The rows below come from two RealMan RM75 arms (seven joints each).
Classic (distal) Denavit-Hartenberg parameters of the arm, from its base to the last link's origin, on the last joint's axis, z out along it. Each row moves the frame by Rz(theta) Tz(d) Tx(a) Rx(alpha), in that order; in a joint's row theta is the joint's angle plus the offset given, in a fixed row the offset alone. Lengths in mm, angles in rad.
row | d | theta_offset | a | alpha
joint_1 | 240.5 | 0 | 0 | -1.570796
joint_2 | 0 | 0 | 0 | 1.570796
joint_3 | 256 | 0 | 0 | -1.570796
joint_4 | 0 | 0 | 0 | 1.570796
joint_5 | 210 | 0 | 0 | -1.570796
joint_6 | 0 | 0 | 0 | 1.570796
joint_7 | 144 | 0 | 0 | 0
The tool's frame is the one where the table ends.
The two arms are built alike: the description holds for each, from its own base.
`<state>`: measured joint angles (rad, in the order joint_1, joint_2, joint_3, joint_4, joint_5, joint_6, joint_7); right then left.
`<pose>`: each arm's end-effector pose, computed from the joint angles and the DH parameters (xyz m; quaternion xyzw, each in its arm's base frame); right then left.
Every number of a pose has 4 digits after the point. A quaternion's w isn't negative.
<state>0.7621 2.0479 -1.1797 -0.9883 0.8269 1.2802 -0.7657 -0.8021 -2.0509 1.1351 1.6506 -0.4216 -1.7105 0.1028</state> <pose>0.1645 0.4130 -0.0061 -0.9229 0.3438 0.0062 0.1731 -0.0907 0.3897 0.0972 -0.8277 -0.4481 0.0330 0.3361</pose>
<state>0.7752 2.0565 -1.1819 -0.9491 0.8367 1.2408 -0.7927 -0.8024 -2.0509 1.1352 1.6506 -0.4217 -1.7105 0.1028</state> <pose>0.1639 0.4157 -0.0141 -0.9245 0.3386 0.0116 0.1745 -0.0906 0.3897 0.0972 -0.8278 -0.4480 0.0329 0.3360</pose>
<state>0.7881 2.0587 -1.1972 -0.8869 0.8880 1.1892 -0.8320 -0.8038 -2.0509 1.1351 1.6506 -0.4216 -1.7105 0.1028</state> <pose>0.1637 0.4177 -0.0248 -0.9260 0.3365 0.0262 0.1691 -0.0901 0.3898 0.0972 -0.8281 -0.4474 0.0327 0.3361</pose>
